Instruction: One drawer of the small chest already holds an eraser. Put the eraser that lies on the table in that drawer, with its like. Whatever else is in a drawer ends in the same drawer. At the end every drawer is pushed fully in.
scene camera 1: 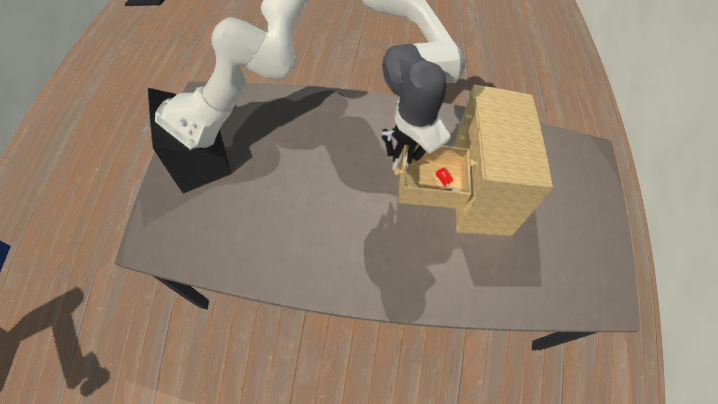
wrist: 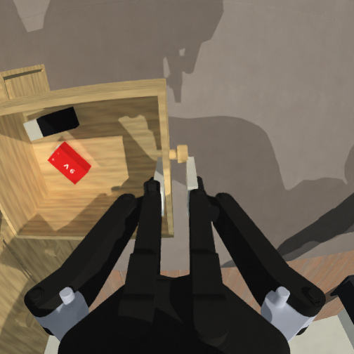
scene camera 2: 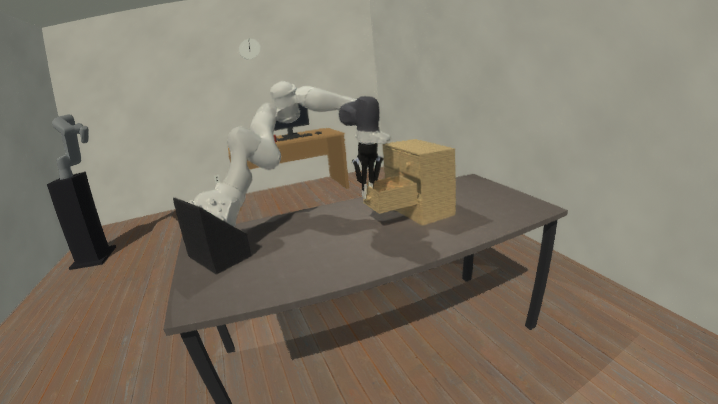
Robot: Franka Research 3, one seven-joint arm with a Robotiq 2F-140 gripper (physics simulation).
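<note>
The small wooden chest (scene camera 1: pixel 512 140) (scene camera 2: pixel 436 185) has one drawer (scene camera 1: pixel 429 197) (scene camera 2: pixel 394 202) (wrist: pixel 100 90) pulled out. In the wrist view, an eraser (wrist: pixel 59 121) with a black sleeve and white end lies inside along a side wall. A red block (scene camera 1: pixel 444 176) (wrist: pixel 69 163), marked like a 9 V battery, lies beside it. My gripper (scene camera 1: pixel 400 163) (scene camera 2: pixel 367 193) (wrist: pixel 175 168) points down and is shut on the drawer's front, one finger inside the panel and one outside by the knob (wrist: pixel 180 153). No eraser shows on the table in the scene views.
The chest stands on the grey table (scene camera 1: pixel 281 251) (scene camera 2: pixel 301 271), with further knobs on its front, one above the open drawer (scene camera 2: pixel 408 164). The arm's black base (scene camera 1: pixel 193 165) (scene camera 2: pixel 210 243) stands at the table's other end. A desk with a monitor stands behind.
</note>
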